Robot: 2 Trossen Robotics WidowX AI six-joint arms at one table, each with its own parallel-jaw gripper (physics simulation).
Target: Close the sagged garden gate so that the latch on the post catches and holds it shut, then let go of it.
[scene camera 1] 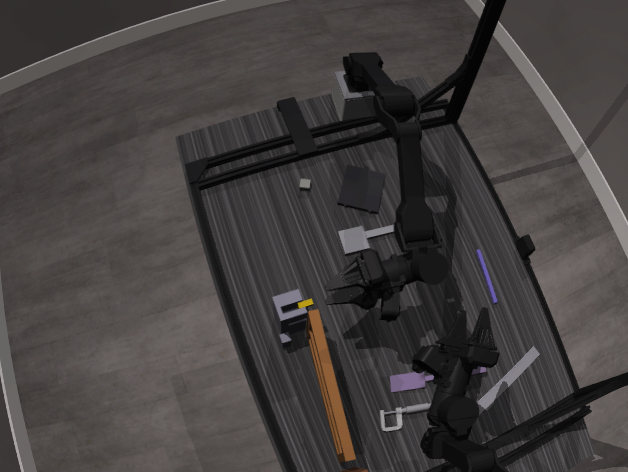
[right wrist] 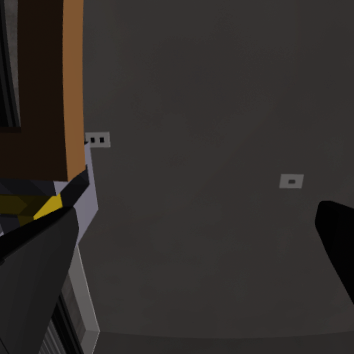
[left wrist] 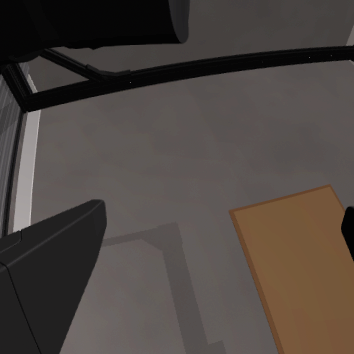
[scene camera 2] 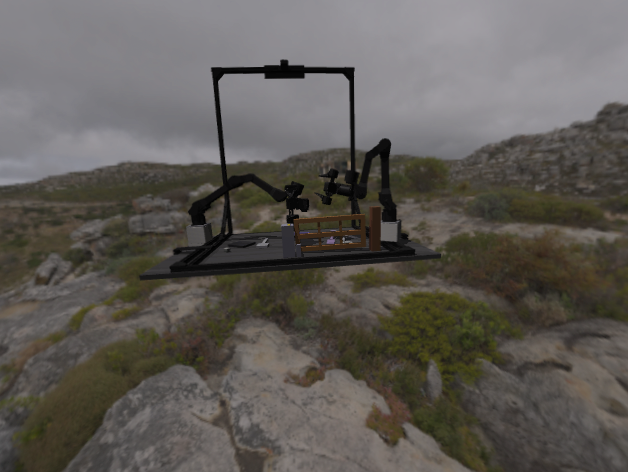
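Seen in the pictures: left gripper, fingertip midpoint: (scene camera 1: 474, 308) (left wrist: 228, 215) (scene camera 2: 316, 184); right gripper, fingertip midpoint: (scene camera 1: 325, 295) (right wrist: 200, 216) (scene camera 2: 291, 207); left arm's base, origin of the base link: (scene camera 2: 389, 220); right arm's base, origin of the base link: (scene camera 1: 358, 82) (scene camera 2: 198, 224).
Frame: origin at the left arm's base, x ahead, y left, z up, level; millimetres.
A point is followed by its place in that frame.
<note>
The brown gate (scene camera 1: 329, 378) @(y 278, x 221, z 49 mm) (scene camera 2: 329, 218) @(y 278, x 201, z 43 mm) (right wrist: 74, 75) @(y 328, x 308, z 46 mm) stands upright; its free end is beside the grey-lavender latch post (scene camera 1: 291, 295) @(y 397, x 368, z 26 mm) (scene camera 2: 288, 241) @(y 416, x 332, z -42 mm) (right wrist: 89, 200) @(y 414, x 349, z 26 mm), close to the yellow latch (scene camera 1: 305, 303) @(y 367, x 362, z 22 mm) (right wrist: 49, 206) @(y 366, x 359, z 22 mm). Whether the latch has caught is unclear. The hinge post (scene camera 2: 374, 228) @(y 185, x 24, z -9 mm) stands at the gate's other end. My right gripper (scene camera 1: 328, 293) @(y 332, x 364, z 98 mm) (right wrist: 200, 216) @(y 332, x 364, z 98 mm) is open and empty, its tips a little right of the latch in scene camera 1. My left gripper (scene camera 1: 473, 315) @(y 69, x 380, z 196 mm) (scene camera 2: 320, 184) @(y 69, x 380, z 196 mm) (left wrist: 228, 215) @(y 69, x 380, z 196 mm) is open and empty, raised and away from the gate.
A pale trowel (scene camera 1: 354, 239) @(y 311, x 580, z -101 mm), a dark plate (scene camera 1: 361, 188) @(y 329, x 717, z -103 mm) and a small white block (scene camera 1: 304, 183) @(y 463, x 682, z -96 mm) lie beyond the right gripper. A lavender tool (scene camera 1: 407, 382) @(y 101, x 283, z -108 mm), a white-framed tool (scene camera 1: 384, 421) @(y 127, x 179, z -101 mm) and a grey strip (scene camera 1: 510, 378) @(y -160, x 348, z -112 mm) lie around the left arm. A purple stick (scene camera 1: 487, 276) @(y -35, x 587, z -104 mm) lies near the right edge.
</note>
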